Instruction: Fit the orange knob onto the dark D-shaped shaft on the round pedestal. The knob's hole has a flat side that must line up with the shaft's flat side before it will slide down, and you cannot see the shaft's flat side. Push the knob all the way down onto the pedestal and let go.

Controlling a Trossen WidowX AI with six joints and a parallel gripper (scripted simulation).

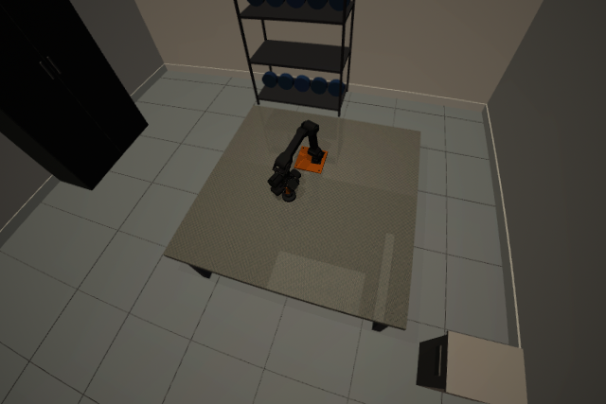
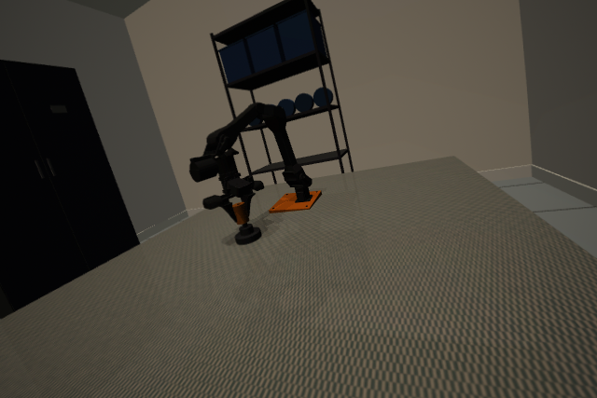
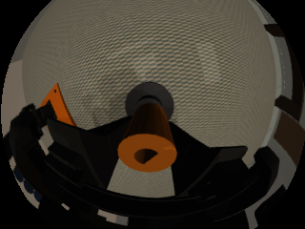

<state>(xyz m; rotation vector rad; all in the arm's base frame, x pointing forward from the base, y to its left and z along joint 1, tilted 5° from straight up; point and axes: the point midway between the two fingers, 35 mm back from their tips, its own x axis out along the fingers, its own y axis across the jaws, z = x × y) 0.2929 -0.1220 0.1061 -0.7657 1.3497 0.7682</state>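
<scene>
The orange knob is 2 cm above my gripper tip. Also, from my gripper tip: pedestal: 4 cm below.
</scene>
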